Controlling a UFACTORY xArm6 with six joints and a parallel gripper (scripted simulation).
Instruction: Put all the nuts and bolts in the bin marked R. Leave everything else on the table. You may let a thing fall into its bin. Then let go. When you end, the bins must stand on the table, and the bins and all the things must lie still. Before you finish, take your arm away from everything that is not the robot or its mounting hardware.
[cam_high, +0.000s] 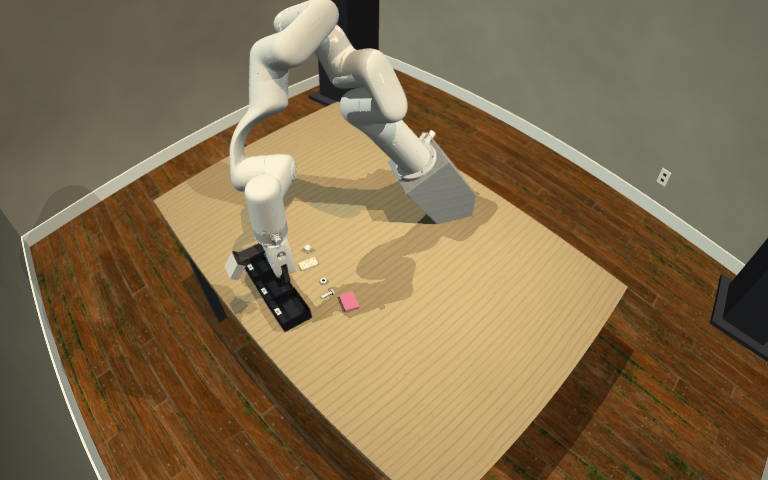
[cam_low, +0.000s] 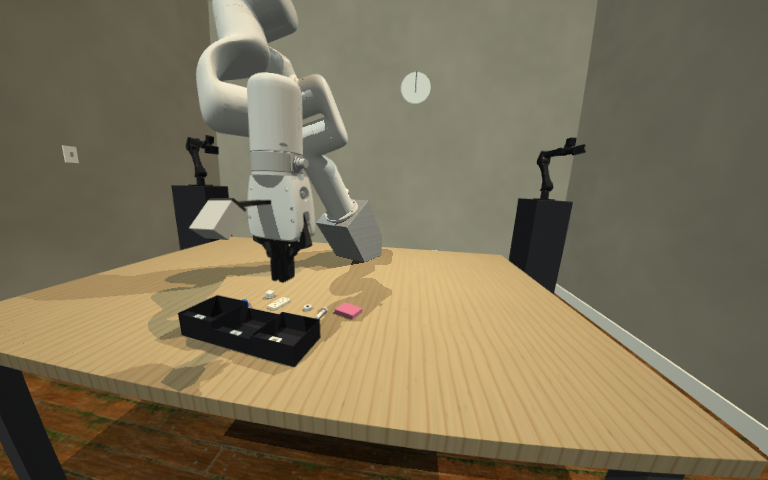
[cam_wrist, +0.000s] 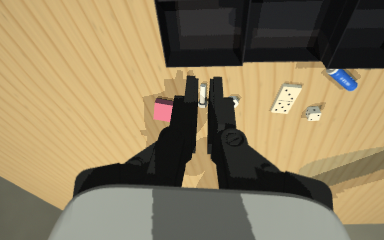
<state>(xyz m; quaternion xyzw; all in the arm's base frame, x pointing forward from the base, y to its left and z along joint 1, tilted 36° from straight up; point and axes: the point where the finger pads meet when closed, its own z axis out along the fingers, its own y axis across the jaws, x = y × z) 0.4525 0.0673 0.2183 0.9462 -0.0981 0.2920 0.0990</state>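
Now: hand 140 mm above the white bolt, 110 mm past it and 30 mm to the right of it. The rest, counted from my hand: grey hex nut: 150 mm below, 130 mm behind, 10 mm to the right; then black bin marked R: 130 mm below, 80 mm to the right, 20 mm behind; then pink pad: 140 mm below, 130 mm behind, 90 mm to the left.
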